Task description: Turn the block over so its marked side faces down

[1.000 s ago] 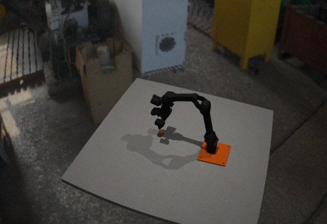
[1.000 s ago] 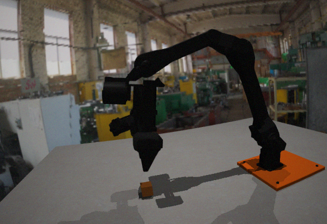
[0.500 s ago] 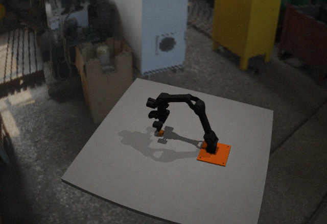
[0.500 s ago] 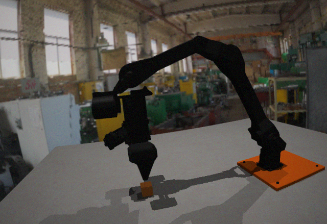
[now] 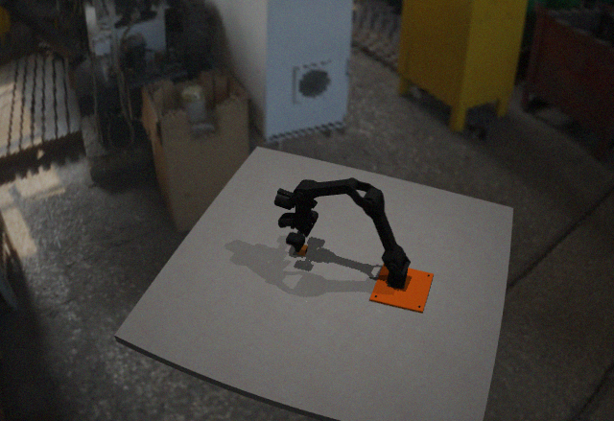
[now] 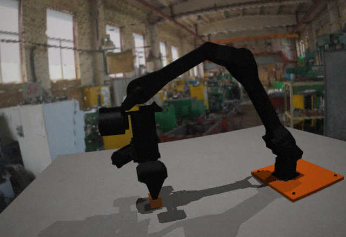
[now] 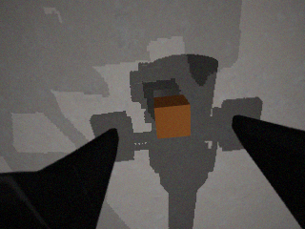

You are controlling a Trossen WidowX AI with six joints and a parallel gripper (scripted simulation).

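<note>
My gripper tip is 30 mm above the orange block and 10 mm past it.
</note>
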